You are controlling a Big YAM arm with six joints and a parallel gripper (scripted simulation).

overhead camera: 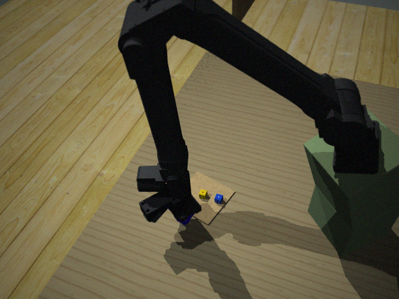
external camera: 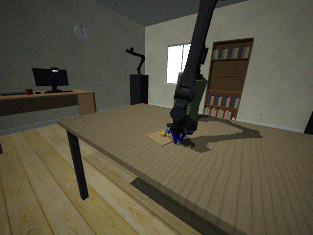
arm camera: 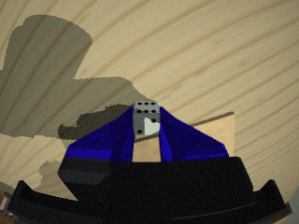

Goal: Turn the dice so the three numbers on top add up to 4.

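Now: the yellow die 10 cm to the right of my hand and 2 cm behind it. The rest, counted from my hand: tan mat 10 cm to the right, 2 cm behind, 1 cm below; then blue die 9 cm to the right, 7 cm behind; then white die right at my hand.
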